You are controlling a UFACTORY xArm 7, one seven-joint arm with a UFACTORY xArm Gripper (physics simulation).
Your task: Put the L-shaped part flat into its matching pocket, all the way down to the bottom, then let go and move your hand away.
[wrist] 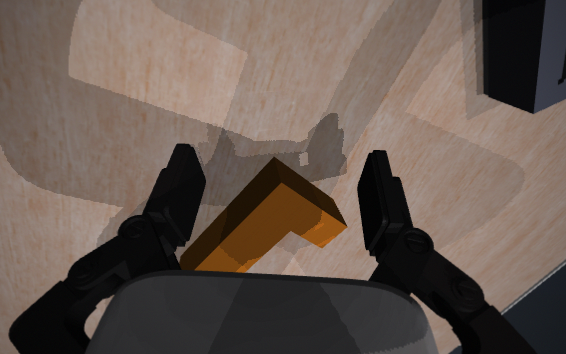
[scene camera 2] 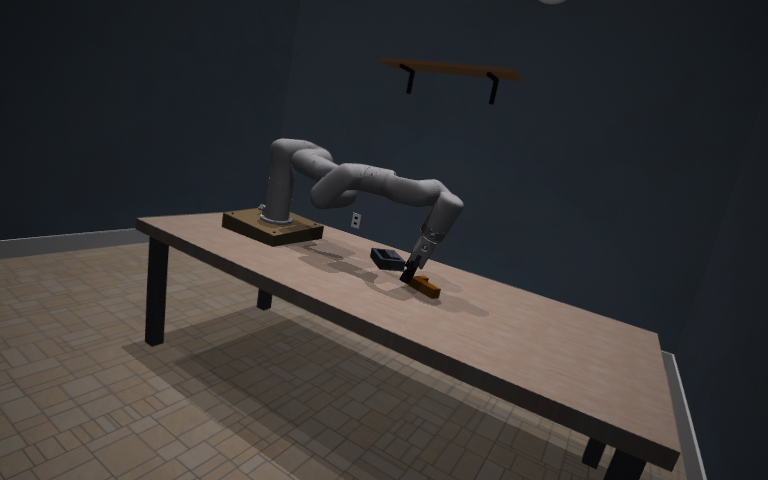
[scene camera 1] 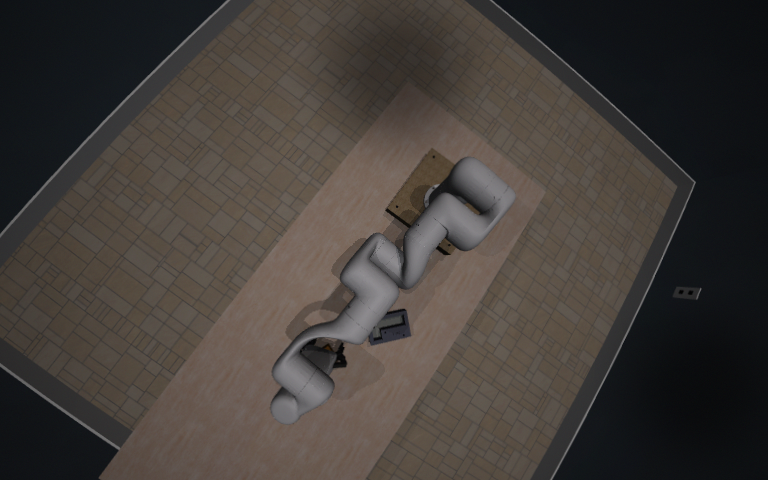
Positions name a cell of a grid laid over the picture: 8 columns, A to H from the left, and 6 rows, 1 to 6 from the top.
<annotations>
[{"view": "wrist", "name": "my gripper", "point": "D3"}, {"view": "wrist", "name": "orange L-shaped part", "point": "D4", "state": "on the table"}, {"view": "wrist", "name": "dark block with L-shaped pocket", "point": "H1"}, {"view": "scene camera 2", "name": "my gripper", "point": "E4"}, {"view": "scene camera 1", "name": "my gripper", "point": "D5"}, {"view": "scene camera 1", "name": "dark block with L-shaped pocket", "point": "E5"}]
</annotations>
